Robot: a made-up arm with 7 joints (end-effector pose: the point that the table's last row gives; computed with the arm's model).
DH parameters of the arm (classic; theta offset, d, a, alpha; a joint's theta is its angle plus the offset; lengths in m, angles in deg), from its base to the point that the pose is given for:
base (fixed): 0 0 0 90
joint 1: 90 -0.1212 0 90
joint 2: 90 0 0 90
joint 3: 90 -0.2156 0 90
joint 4: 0 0 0 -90
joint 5: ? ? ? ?
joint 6: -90 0 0 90
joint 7: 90 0 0 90
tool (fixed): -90 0 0 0
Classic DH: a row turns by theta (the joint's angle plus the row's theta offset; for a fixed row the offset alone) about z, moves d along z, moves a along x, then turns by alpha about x.
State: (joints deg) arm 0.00 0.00 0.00 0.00 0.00 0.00 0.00
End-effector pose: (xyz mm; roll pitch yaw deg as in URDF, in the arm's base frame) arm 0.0 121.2 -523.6 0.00 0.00 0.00
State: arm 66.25 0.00 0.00 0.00 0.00 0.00 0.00
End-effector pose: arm 479.3 121.2 -210.9 0.00 -66.25 0.00
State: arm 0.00 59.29 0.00 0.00 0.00 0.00 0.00
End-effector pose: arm 0.0 571.4 -267.4 59.29 0.00 0.00
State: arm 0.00 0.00 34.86 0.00 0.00 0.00 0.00
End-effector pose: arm 0.0 121.2 -523.6 0.00 0.00 34.86
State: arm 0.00 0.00 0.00 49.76 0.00 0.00 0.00
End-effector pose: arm 235.1 121.2 -414.6 0.00 -49.76 0.00
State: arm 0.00 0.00 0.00 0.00 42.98 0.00 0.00
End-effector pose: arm 0.0 121.2 -523.6 0.00 0.00 42.98
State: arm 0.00 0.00 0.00 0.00 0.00 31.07 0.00
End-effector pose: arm 0.0 121.2 -523.6 0.00 31.07 0.00
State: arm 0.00 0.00 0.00 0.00 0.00 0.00 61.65
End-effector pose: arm 0.0 121.2 -523.6 -61.65 0.00 0.00
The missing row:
joint 5: 0 -0.308 0 -90
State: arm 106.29 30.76 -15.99 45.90 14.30 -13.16 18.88
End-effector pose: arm 324.9 288.7 316.5 161.12 -17.66 -158.73
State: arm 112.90 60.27 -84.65 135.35 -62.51 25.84 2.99
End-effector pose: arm 162.9 11.3 90.7 174.81 54.96 -79.76
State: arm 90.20 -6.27 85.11 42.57 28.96 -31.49 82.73
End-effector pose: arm 462.4 279.2 19.4 -161.88 23.43 159.17
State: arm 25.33 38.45 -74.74 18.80 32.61 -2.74 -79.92
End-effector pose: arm 219.0 361.6 -401.6 115.31 -10.96 -43.51
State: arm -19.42 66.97 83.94 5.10 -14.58 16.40 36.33
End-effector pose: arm -56.9 612.6 -170.1 15.77 -37.67 43.26
